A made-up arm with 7 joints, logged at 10 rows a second.
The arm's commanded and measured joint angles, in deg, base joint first. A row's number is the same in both.
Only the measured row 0 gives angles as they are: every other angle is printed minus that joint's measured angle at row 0.
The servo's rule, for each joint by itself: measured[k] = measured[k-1] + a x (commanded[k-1-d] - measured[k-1]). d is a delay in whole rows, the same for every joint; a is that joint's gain. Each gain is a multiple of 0.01, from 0.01 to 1. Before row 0 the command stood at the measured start. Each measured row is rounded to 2 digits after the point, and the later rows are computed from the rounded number. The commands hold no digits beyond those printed.
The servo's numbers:
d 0
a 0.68 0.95 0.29 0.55 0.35 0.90 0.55
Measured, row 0: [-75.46 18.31 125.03 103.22 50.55 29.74 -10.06]
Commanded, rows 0 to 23: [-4.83 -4.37 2.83 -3.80 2.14 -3.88 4.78]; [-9.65 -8.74 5.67 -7.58 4.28 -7.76 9.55]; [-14.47 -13.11 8.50 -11.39 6.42 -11.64 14.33]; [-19.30 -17.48 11.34 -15.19 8.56 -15.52 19.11]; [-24.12 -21.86 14.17 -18.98 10.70 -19.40 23.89]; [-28.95 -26.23 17.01 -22.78 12.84 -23.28 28.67]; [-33.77 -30.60 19.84 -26.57 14.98 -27.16 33.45]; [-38.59 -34.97 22.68 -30.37 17.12 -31.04 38.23]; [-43.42 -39.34 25.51 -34.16 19.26 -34.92 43.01]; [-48.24 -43.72 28.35 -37.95 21.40 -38.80 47.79]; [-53.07 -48.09 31.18 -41.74 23.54 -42.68 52.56]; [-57.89 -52.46 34.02 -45.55 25.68 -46.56 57.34]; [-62.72 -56.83 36.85 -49.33 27.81 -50.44 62.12]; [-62.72 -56.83 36.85 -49.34 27.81 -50.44 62.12]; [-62.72 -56.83 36.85 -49.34 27.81 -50.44 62.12]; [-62.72 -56.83 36.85 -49.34 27.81 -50.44 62.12]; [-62.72 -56.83 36.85 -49.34 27.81 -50.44 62.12]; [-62.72 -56.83 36.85 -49.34 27.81 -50.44 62.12]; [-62.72 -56.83 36.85 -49.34 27.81 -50.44 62.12]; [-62.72 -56.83 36.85 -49.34 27.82 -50.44 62.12]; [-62.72 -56.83 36.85 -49.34 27.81 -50.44 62.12]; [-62.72 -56.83 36.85 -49.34 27.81 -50.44 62.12]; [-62.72 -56.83 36.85 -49.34 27.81 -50.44 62.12]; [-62.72 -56.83 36.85 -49.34 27.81 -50.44 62.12]
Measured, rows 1 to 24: [-3.28 -4.15 0.82 -2.09 0.75 -3.49 2.63]; [-7.61 -8.51 2.23 -5.11 1.99 -7.33 6.44]; [-12.27 -12.88 4.05 -8.56 3.54 -11.21 10.78]; [-17.05 -17.25 6.16 -12.21 5.30 -15.09 15.36]; [-21.86 -21.63 8.48 -15.93 7.19 -18.97 20.05]; [-26.68 -26.00 10.95 -19.70 9.17 -22.85 24.79]; [-31.50 -30.37 13.53 -23.48 11.20 -26.73 29.55]; [-36.32 -34.74 16.18 -27.27 13.27 -30.61 34.32]; [-41.15 -39.11 18.89 -31.06 15.37 -34.49 39.10]; [-45.97 -43.49 21.63 -34.85 17.48 -38.37 43.88]; [-50.80 -47.86 24.40 -38.64 19.60 -42.25 48.65]; [-55.62 -52.23 27.19 -42.44 21.73 -46.13 53.43]; [-60.45 -56.60 29.99 -46.23 23.86 -50.01 58.21]; [-61.99 -56.82 31.98 -47.94 25.24 -50.40 60.36]; [-62.49 -56.83 33.39 -48.71 26.14 -50.44 61.33]; [-62.65 -56.83 34.39 -49.06 26.72 -50.44 61.76]; [-62.70 -56.83 35.10 -49.21 27.10 -50.44 61.96]; [-62.71 -56.83 35.61 -49.28 27.35 -50.44 62.05]; [-62.72 -56.83 35.97 -49.31 27.51 -50.44 62.09]; [-62.72 -56.83 36.23 -49.33 27.62 -50.44 62.11]; [-62.72 -56.83 36.41 -49.34 27.69 -50.44 62.12]; [-62.72 -56.83 36.54 -49.34 27.73 -50.44 62.12]; [-62.72 -56.83 36.63 -49.34 27.76 -50.44 62.12]; [-62.72 -56.83 36.69 -49.34 27.78 -50.44 62.12]
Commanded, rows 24 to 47: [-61.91 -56.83 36.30 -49.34 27.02 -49.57 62.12]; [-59.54 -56.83 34.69 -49.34 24.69 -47.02 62.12]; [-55.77 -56.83 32.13 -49.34 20.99 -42.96 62.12]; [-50.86 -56.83 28.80 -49.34 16.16 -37.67 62.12]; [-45.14 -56.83 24.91 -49.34 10.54 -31.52 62.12]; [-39.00 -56.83 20.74 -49.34 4.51 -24.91 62.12]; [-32.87 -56.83 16.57 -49.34 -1.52 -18.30 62.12]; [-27.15 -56.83 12.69 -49.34 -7.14 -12.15 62.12]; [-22.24 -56.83 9.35 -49.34 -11.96 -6.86 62.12]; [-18.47 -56.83 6.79 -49.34 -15.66 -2.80 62.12]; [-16.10 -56.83 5.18 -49.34 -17.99 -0.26 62.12]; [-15.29 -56.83 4.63 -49.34 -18.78 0.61 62.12]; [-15.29 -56.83 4.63 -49.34 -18.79 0.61 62.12]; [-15.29 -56.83 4.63 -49.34 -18.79 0.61 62.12]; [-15.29 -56.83 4.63 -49.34 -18.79 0.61 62.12]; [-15.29 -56.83 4.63 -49.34 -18.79 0.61 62.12]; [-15.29 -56.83 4.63 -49.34 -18.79 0.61 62.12]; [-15.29 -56.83 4.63 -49.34 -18.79 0.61 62.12]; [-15.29 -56.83 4.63 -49.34 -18.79 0.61 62.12]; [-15.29 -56.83 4.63 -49.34 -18.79 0.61 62.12]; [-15.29 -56.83 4.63 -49.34 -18.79 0.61 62.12]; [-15.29 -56.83 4.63 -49.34 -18.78 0.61 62.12]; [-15.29 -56.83 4.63 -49.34 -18.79 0.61 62.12]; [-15.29 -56.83 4.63 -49.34 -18.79 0.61 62.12]
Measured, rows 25 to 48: [-62.17 -56.83 36.58 -49.34 27.51 -49.66 62.12]; [-60.38 -56.83 36.03 -49.34 26.52 -47.28 62.12]; [-57.25 -56.83 34.90 -49.34 24.58 -43.39 62.12]; [-52.90 -56.83 33.13 -49.34 21.63 -38.24 62.12]; [-47.62 -56.83 30.75 -49.34 17.75 -32.19 62.12]; [-41.76 -56.83 27.85 -49.34 13.12 -25.64 62.12]; [-35.71 -56.83 24.58 -49.34 8.00 -19.03 62.12]; [-29.89 -56.83 21.13 -49.34 2.70 -12.84 62.12]; [-24.69 -56.83 17.71 -49.34 -2.43 -7.46 62.12]; [-20.46 -56.83 14.54 -49.34 -7.06 -3.27 62.12]; [-17.50 -56.83 11.83 -49.34 -10.89 -0.56 62.12]; [-16.00 -56.83 9.74 -49.34 -13.65 0.49 62.12]; [-15.52 -56.83 8.26 -49.34 -15.45 0.60 62.12]; [-15.36 -56.83 7.21 -49.34 -16.62 0.61 62.12]; [-15.31 -56.83 6.46 -49.34 -17.38 0.61 62.12]; [-15.30 -56.83 5.93 -49.34 -17.87 0.61 62.12]; [-15.29 -56.83 5.55 -49.34 -18.19 0.61 62.12]; [-15.29 -56.83 5.28 -49.34 -18.40 0.61 62.12]; [-15.29 -56.83 5.09 -49.34 -18.54 0.61 62.12]; [-15.29 -56.83 4.96 -49.34 -18.63 0.61 62.12]; [-15.29 -56.83 4.86 -49.34 -18.69 0.61 62.12]; [-15.29 -56.83 4.79 -49.34 -18.72 0.61 62.12]; [-15.29 -56.83 4.74 -49.34 -18.74 0.61 62.12]; [-15.29 -56.83 4.71 -49.34 -18.76 0.61 62.12]
